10 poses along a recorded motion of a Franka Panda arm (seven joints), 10 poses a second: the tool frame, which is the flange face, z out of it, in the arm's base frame.
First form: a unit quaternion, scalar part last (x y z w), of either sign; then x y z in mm.
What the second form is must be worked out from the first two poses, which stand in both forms.
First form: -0.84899, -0.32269, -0.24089, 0.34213, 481, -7, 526
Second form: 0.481, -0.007, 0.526, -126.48, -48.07, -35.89
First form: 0.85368, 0.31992, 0.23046, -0.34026, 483, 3, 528
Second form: 0.483, 0.003, 0.528, -127.29, -47.70, -34.36
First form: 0.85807, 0.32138, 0.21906, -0.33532, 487, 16, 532
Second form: 0.487, 0.016, 0.532, -128.26, -48.04, -32.74
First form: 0.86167, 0.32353, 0.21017, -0.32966, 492, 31, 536
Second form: 0.492, 0.031, 0.536, -129.15, -48.49, -31.50
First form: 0.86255, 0.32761, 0.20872, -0.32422, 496, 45, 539
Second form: 0.496, 0.045, 0.539, -129.62, -49.23, -31.37
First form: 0.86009, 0.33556, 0.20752, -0.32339, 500, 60, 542
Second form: 0.500, 0.060, 0.542, -129.31, -50.45, -31.20
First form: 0.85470, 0.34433, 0.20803, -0.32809, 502, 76, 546
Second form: 0.502, 0.076, 0.546, -128.20, -51.65, -31.20
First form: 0.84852, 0.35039, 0.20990, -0.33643, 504, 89, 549
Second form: 0.504, 0.089, 0.549, -126.76, -52.34, -31.36
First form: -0.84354, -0.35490, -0.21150, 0.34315, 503, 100, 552
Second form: 0.503, 0.100, 0.552, -125.61, -52.85, -31.49
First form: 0.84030, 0.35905, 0.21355, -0.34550, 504, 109, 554
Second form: 0.504, 0.109, 0.554, -124.98, -53.40, -31.76
